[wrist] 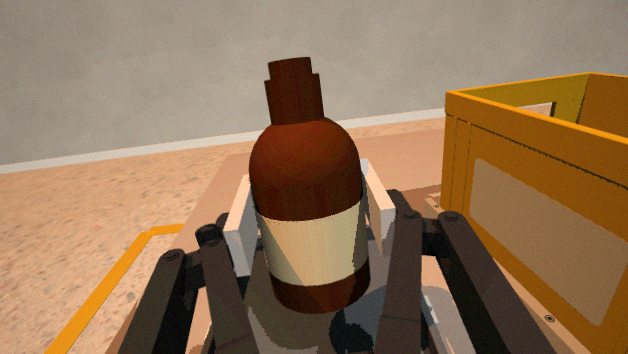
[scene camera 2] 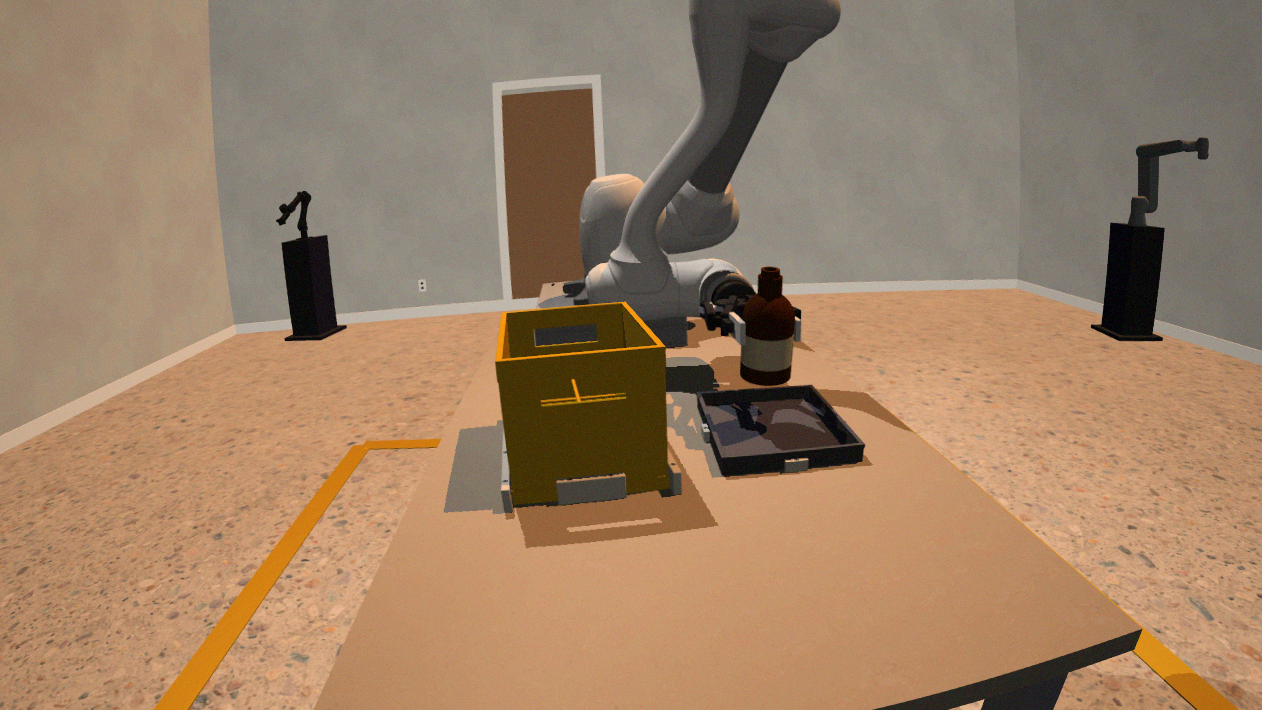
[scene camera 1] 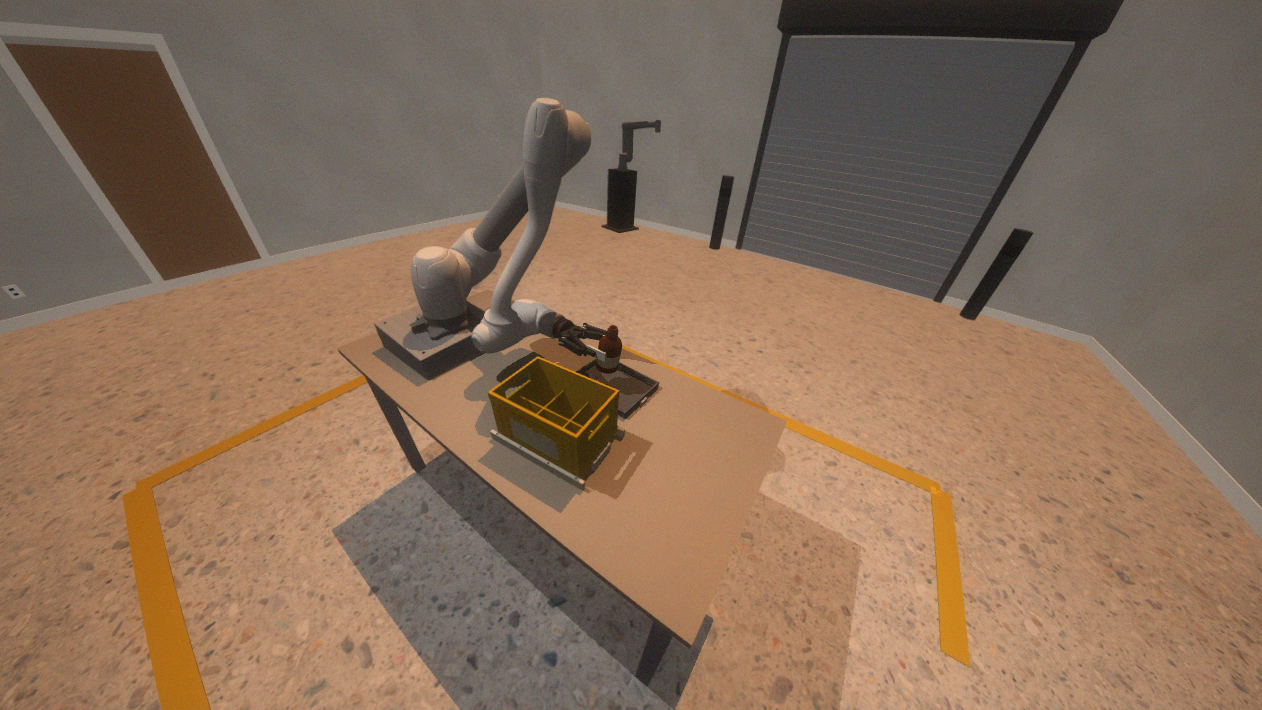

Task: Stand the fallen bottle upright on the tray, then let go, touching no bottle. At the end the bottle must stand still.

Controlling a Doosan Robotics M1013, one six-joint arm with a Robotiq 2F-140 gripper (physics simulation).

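Places are measured from the arm's base along level axes (x right, y down, z ahead), in centimetres.
Where they show: gripper, fingertip midpoint: [wrist: 308, 185] [scene camera 2: 771, 332] [scene camera 1: 613, 351]; arm's base, link origin: [scene camera 1: 448, 321].
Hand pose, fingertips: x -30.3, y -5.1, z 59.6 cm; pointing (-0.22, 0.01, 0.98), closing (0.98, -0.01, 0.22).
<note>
Each offset is from my fingertips to the top centre of the thing. Level surfaces: height alone.
The brown bottle @[dx +0.3, dy -8.8, dz -1.3 cm] [scene camera 1: 609, 349] [scene camera 2: 766, 357] [wrist: 310, 250] with a cream label is upright in the scene views, neck up. My gripper [scene camera 1: 601, 342] [scene camera 2: 767, 325] [wrist: 308, 185] is shut on it, with a pale pad on each side of its body; the fingers reach it from the robot's side. The bottle is held low at the robot-side end of the dark tray @[dx -0.6, dy +12.3, dz -0.5 cm] [scene camera 1: 641, 400] [scene camera 2: 829, 456]. In scene camera 2 its base shows a little above the tray's far rim, apart from it. How much of the base is over the tray I cannot tell.
A tall yellow crate @[dx +25.9, dy -2.7, dz +6.7 cm] [scene camera 1: 553, 430] [scene camera 2: 584, 423] [wrist: 540, 210] with dividers stands beside the tray, in a low holder on the table @[dy +14.8 cm] [scene camera 1: 706, 459] [scene camera 2: 617, 609]. Small pale blocks sit against the tray's outer sides. The arm's base is at the table's far end.
</note>
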